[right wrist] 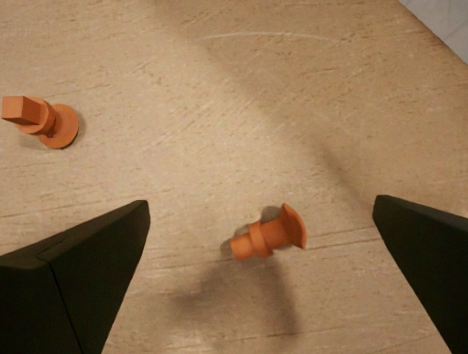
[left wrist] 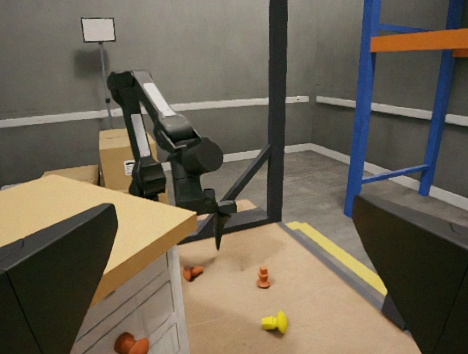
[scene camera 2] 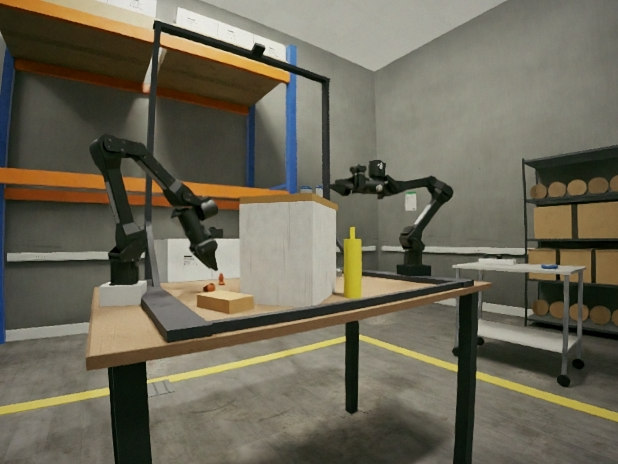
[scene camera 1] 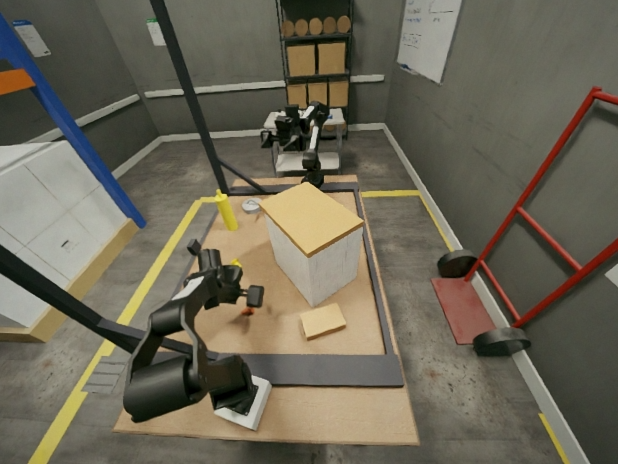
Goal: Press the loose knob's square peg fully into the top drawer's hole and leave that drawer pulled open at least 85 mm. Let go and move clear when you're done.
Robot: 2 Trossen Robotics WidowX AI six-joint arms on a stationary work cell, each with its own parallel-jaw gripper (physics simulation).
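Frame: origin at the left arm's base, x ahead, y left, z up, level; metres.
Seen in the pictures: left gripper, fingertip midpoint: (left wrist: 236, 210) (scene camera 2: 331, 183) (scene camera 1: 272, 148); right gripper, fingertip midpoint: (right wrist: 262, 208) (left wrist: 196, 254) (scene camera 2: 213, 269) (scene camera 1: 242, 296); left arm's base, link origin: (scene camera 2: 413, 265) (scene camera 1: 312, 178); right arm's base, link origin: (scene camera 2: 124, 283) (scene camera 1: 242, 396).
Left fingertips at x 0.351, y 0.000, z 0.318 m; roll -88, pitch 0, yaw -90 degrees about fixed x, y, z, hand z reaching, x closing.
Note:
Offsets run from my left fingertips to a thing's middle. "*": to the spot under its first point.
A white cabinet @[dx +0.185, dy +0.212, dz -0.237 m] (scene camera 1: 315, 270) (scene camera 2: 277, 250) (left wrist: 172, 300) has a tan top; its panelled front shows at the lower left in the left wrist view, with an orange knob @[* dx +0.119, dy +0.105, dz -0.206 m] (left wrist: 131, 343) on it. The top drawer's hole does not show. A loose orange knob @[dx +0.439, dy +0.084, dz -0.364 m] (right wrist: 267, 232) (left wrist: 192, 273) (scene camera 2: 209, 287) (scene camera 1: 248, 310) lies on its side. Another orange knob @[dx +0.404, dy -0.067, dz -0.355 m] (right wrist: 59, 125) (left wrist: 263, 277) (scene camera 2: 221, 279) stands peg up. A yellow knob @[dx +0.287, dy -0.073, dz -0.363 m] (left wrist: 275, 323) (scene camera 1: 236, 262) lies nearby. My right gripper (right wrist: 262, 208) (scene camera 2: 216, 265) is open above the lying orange knob. My left gripper (scene camera 2: 337, 187) is open and empty, raised beyond the cabinet.
A yellow bottle (scene camera 1: 227, 212) (scene camera 2: 352, 270) and a grey round object @[dx -0.069, dy -0.227, dz -0.360 m] (scene camera 1: 251, 205) stand by the cabinet's far left in scene camera 1. A tan block @[dx +0.384, dy +0.331, dz -0.361 m] (scene camera 1: 322, 321) (scene camera 2: 225, 302) lies in front of it. A dark frame (scene camera 1: 320, 370) (scene camera 2: 185, 322) borders the table, with upright posts.

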